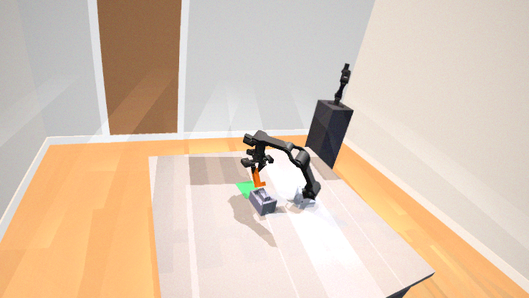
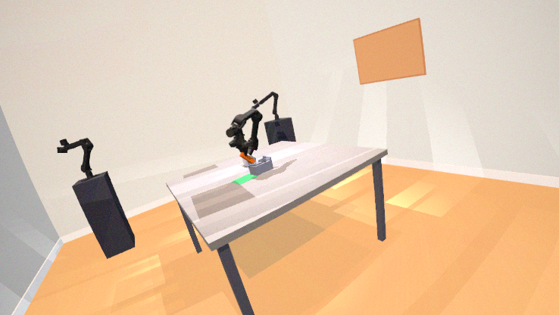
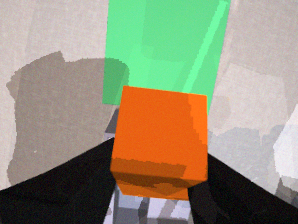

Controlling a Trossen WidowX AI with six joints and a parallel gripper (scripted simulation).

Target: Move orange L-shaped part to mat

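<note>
The green mat is 40 mm to the right of my gripper tip and 170 mm below it. Round my gripper tip: orange part (20 mm behind, 30 mm to the left, 30 mm below).
</note>
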